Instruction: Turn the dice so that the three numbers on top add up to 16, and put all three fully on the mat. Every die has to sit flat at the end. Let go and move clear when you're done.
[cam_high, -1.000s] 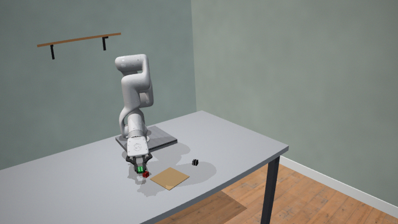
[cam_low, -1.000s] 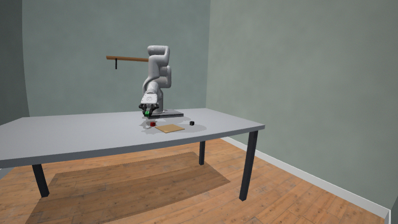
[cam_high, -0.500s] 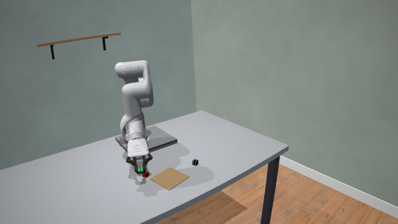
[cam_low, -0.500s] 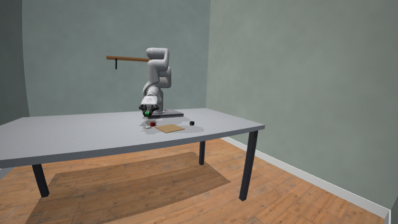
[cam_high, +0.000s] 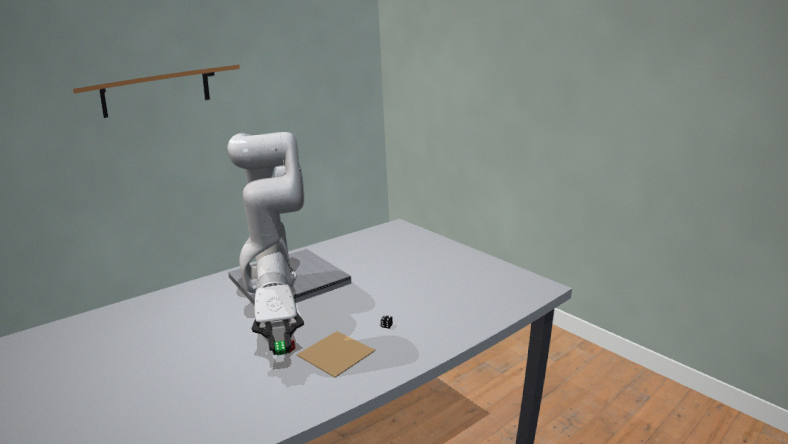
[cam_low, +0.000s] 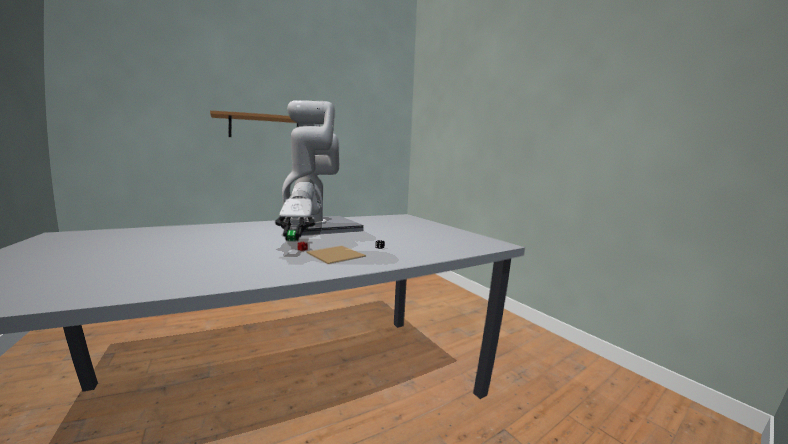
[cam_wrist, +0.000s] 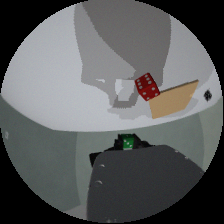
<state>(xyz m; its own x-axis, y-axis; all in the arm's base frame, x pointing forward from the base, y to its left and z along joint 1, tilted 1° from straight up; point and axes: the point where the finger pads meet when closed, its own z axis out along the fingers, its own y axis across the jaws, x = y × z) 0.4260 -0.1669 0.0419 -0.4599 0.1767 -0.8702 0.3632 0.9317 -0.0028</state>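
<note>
Right now the red die is 8 cm behind my hand, 7 cm below it and 5 cm to the left of it. From my hand the other things lie so: black die 31 cm to the left, 7 cm below, 2 cm behind; tan mat 14 cm to the left, 8 cm below, 1 cm ahead; green die 1 cm below, 1 cm ahead.
</note>
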